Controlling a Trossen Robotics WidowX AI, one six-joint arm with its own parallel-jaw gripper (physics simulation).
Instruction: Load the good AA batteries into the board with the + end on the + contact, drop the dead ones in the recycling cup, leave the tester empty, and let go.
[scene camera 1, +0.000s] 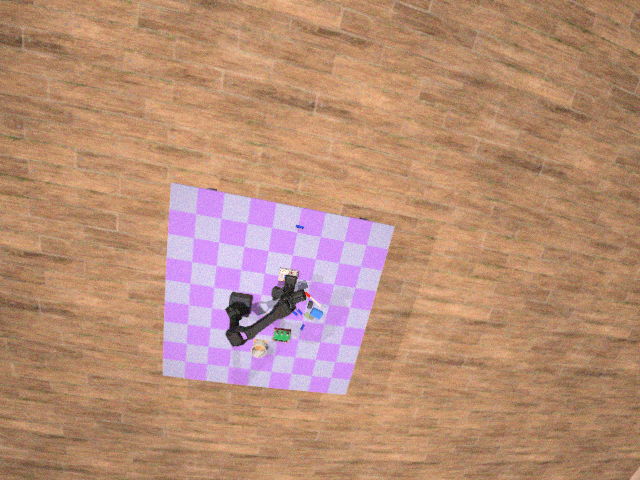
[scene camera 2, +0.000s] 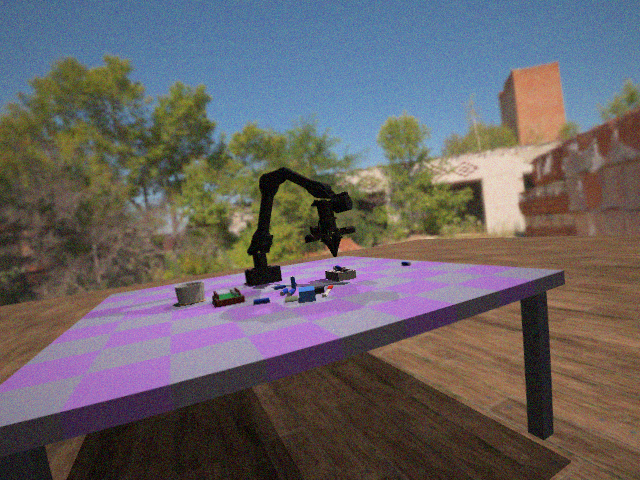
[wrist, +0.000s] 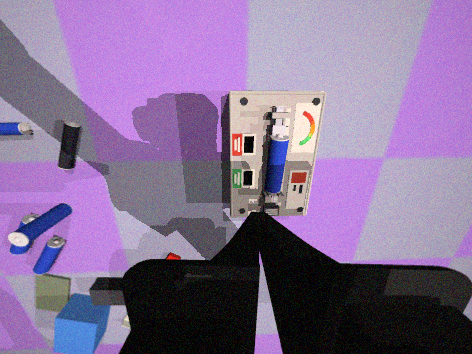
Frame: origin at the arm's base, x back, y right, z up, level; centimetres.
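Seen in the pictures: gripper, fingertip midpoint: (scene camera 1: 290, 283) (scene camera 2: 335, 256) (wrist: 257, 218); arm's base, origin of the base link: (scene camera 1: 237, 306) (scene camera 2: 261, 267).
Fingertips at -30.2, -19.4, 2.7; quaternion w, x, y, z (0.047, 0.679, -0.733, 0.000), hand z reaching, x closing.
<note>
Pixels of each thing's top centre, then the offset from my fingertips to it, as dx, dy, dz. Level surfaces: height alone.
- beige tester, middle of its top: (wrist: 277, 167) (scene camera 2: 339, 266) (scene camera 1: 288, 277) +1.7, -2.3, -4.2
- blue battery, middle of its top: (wrist: 279, 168) +1.8, -2.3, -3.7
- single battery, middle of its top: (wrist: 43, 260) -8.0, +22.5, -7.1
- green board, middle of its top: (scene camera 2: 226, 290) (scene camera 1: 281, 337) +1.5, +40.6, -4.7
- far battery, middle of its top: (scene camera 2: 405, 261) (scene camera 1: 299, 226) -1.5, -32.9, -7.1
- cup, middle of its top: (scene camera 2: 189, 284) (scene camera 1: 258, 351) +15.1, +50.4, -2.5
- blue block, middle of its top: (wrist: 74, 338) (scene camera 2: 306, 288) (scene camera 1: 316, 314) -19.1, +22.1, -5.5
- olive block, middle of its top: (wrist: 52, 294) -14.6, +25.3, -8.2
- black cylinder, middle of its top: (wrist: 64, 147) +3.9, +15.8, -7.5
- checkered table, its level: dz -8.5
- red-and-white stick, middle of its top: (wrist: 147, 296) (scene camera 2: 327, 289) (scene camera 1: 313, 300) -15.8, +13.3, -7.7
The gripper (scene camera 2: 334, 255) (wrist: 259, 215) is shut and empty, above the near end of the tester. The beige tester (wrist: 257, 102) (scene camera 2: 340, 276) holds a blue battery (wrist: 276, 165) lengthwise in its cradle; both its lamp windows look dark. Several blue batteries lie left in the wrist view, one battery (wrist: 42, 225) resting across another, with a single battery (wrist: 49, 255) beside them. Another battery (scene camera 1: 302, 327) (scene camera 2: 261, 300) lies near the green board (scene camera 1: 282, 335) (scene camera 2: 228, 297). A far battery (scene camera 1: 299, 226) (scene camera 2: 405, 263) lies behind the tester. The cup (scene camera 1: 259, 348) (scene camera 2: 189, 293) stands beside the board. Battery polarity is too small to tell.
A blue block (scene camera 1: 316, 313) (scene camera 2: 307, 294) (wrist: 81, 325), an olive block (wrist: 52, 292) and a black cylinder (wrist: 69, 145) lie on the checkered table (scene camera 1: 206, 351) (scene camera 2: 217, 356). A red-and-white stick (scene camera 1: 312, 298) (scene camera 2: 328, 290) lies near the blue block.
</note>
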